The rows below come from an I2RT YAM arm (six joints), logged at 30 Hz.
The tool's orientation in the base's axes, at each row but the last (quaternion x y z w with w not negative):
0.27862 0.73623 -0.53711 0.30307
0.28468 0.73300 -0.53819 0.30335
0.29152 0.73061 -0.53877 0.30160
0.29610 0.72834 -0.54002 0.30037
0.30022 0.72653 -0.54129 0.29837
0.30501 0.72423 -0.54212 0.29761
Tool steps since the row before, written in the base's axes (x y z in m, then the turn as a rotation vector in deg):
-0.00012 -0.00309 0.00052 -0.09 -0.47 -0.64
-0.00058 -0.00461 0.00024 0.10 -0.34 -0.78
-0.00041 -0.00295 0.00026 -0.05 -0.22 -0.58
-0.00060 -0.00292 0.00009 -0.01 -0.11 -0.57
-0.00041 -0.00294 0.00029 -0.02 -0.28 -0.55
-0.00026 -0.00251 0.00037 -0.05 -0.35 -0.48
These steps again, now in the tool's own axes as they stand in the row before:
-0.00057 -0.00124 0.00282 0.50 0.21 0.59
-0.00022 -0.00177 0.00430 0.49 0.47 0.53
-0.00023 -0.00120 0.00273 0.45 0.26 0.34
0.00001 -0.00121 0.00272 0.43 0.31 0.24
-0.00029 -0.00117 0.00273 0.40 0.25 0.40
-0.00042 -0.00099 0.00231 0.36 0.17 0.45

